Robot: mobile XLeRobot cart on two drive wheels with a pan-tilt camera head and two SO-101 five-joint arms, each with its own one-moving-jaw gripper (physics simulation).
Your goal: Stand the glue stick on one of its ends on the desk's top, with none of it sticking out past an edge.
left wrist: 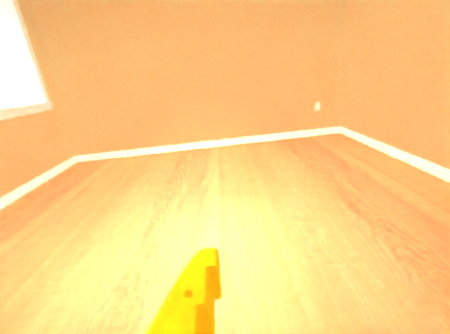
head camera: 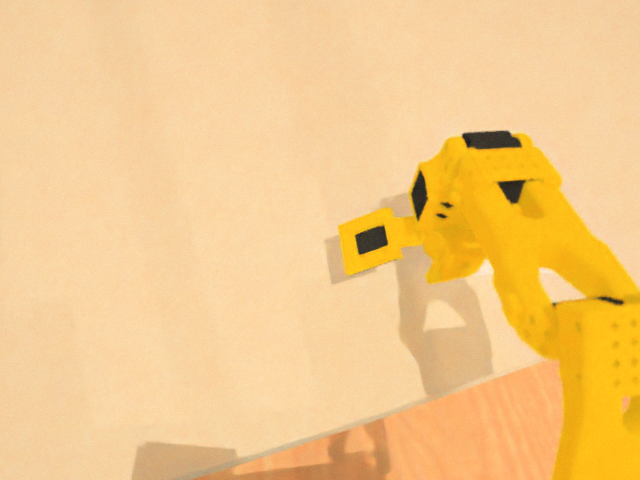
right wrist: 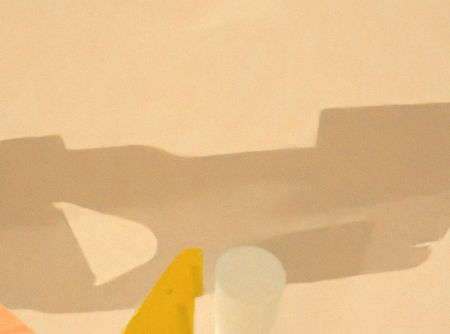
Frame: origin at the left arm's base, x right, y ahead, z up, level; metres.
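Seen in the pictures: left hand at its tool point: (left wrist: 218, 265); right hand at its tool point: (head camera: 430, 276) (right wrist: 201, 265).
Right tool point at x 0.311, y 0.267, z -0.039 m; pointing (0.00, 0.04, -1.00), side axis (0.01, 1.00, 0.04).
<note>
A point is followed by its place in that frame.
The glue stick (right wrist: 250, 277) @(x 0.323, y 0.281, z -0.042 m) is a pale, whitish cylinder at the lower middle of the right wrist view. It appears upright, its round end facing the camera, and its lower part is cut off by the picture's bottom edge. My right gripper (right wrist: 209, 280) @(x 0.311, y 0.267, z -0.039 m) is open; its fixed jaw stands just left of the glue stick with a narrow gap, and its moving jaw is out of the picture. In the head camera, the right arm and hand are over the desk, and the glue stick does not show. My left gripper (left wrist: 216, 270) is open, one notched jaw showing, away from the desk.
The pale desk top (head camera: 180, 206) @(x 0.104, y 0.369, z -0.055 m) (right wrist: 225, 65) @(x 0.264, y 0.277, z -0.055 m) carries the arm's shadows. Its edge runs diagonally across the lower part of the head camera, with wooden floor (head camera: 506, 413) @(x 0.655, y 0.286, z -0.775 m) beyond. The left wrist view faces a wooden floor (left wrist: 300, 240) @(x -0.115, y -1.524, z -0.775 m), a white skirting board and walls.
</note>
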